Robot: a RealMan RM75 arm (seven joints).
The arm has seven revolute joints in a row. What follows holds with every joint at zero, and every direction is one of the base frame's. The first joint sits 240.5 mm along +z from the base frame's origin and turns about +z. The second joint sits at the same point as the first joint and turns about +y. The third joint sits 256 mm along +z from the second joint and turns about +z. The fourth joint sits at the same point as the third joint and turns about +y. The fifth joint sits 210 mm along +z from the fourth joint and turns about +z. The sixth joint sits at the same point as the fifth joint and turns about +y. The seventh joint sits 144 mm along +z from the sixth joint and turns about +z. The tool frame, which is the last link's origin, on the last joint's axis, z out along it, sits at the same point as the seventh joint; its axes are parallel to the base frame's.
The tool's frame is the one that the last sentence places.
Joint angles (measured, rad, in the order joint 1, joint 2, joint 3, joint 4, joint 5, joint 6, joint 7), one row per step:
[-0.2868, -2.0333, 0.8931, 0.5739, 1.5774, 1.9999, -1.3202]
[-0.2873, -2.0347, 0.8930, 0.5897, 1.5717, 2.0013, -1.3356]
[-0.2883, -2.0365, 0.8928, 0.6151, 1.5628, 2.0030, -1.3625]
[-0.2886, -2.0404, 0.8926, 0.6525, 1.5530, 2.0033, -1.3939]
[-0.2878, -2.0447, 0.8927, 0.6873, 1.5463, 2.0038, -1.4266]
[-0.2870, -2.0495, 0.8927, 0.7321, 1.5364, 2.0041, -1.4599]
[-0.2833, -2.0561, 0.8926, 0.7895, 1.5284, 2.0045, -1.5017]
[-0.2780, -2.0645, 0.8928, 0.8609, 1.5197, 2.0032, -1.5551]
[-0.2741, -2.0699, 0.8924, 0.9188, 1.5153, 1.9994, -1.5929]
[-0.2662, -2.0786, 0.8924, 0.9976, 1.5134, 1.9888, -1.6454]
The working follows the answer.
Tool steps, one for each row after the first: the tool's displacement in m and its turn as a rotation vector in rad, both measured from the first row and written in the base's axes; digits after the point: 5 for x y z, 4 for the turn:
[0.00183, 0.00161, 0.00186, -0.0005, -0.0007, -0.0027]
[0.00476, 0.00424, 0.00496, -0.0029, -0.0014, -0.0057]
[0.00887, 0.00756, 0.00873, -0.0020, 0.0013, -0.0127]
[0.01260, 0.00994, 0.01179, -0.0061, 0.0042, -0.0164]
[0.01756, 0.01300, 0.01611, -0.0033, 0.0094, -0.0264]
[0.02332, 0.01556, 0.02110, -0.0022, 0.0192, -0.0370]
[0.03058, 0.01818, 0.02705, -0.0020, 0.0329, -0.0470]
[0.03625, 0.02031, 0.03207, 0.0035, 0.0493, -0.0560]
[0.04349, 0.02256, 0.03796, 0.0108, 0.0747, -0.0597]

Tool pose at each row, in the base's axes (x y z in m, rotation vector in rad; rounded; the steps above come from the unrounded poses):
[-0.26534, 0.22944, 0.02385, -2.7442, -0.6168, -1.3863]
[-0.26350, 0.23106, 0.02571, -2.7461, -0.6138, -1.3880]
[-0.26058, 0.23368, 0.02881, -2.7497, -0.6120, -1.3897]
[-0.25647, 0.23700, 0.03258, 2.7530, 0.6016, 1.3860]
[-0.25274, 0.23939, 0.03564, 2.7520, 0.5985, 1.3787]
[-0.24778, 0.24244, 0.03996, 2.7576, 0.5825, 1.3720]
[-0.24202, 0.24501, 0.04495, 2.7658, 0.5668, 1.3579]
[-0.23476, 0.24762, 0.05090, 2.7766, 0.5524, 1.3383]
[-0.22908, 0.24976, 0.05592, 2.7934, 0.5368, 1.3189]
[-0.22185, 0.25201, 0.06182, -2.8132, -0.5267, -1.2868]

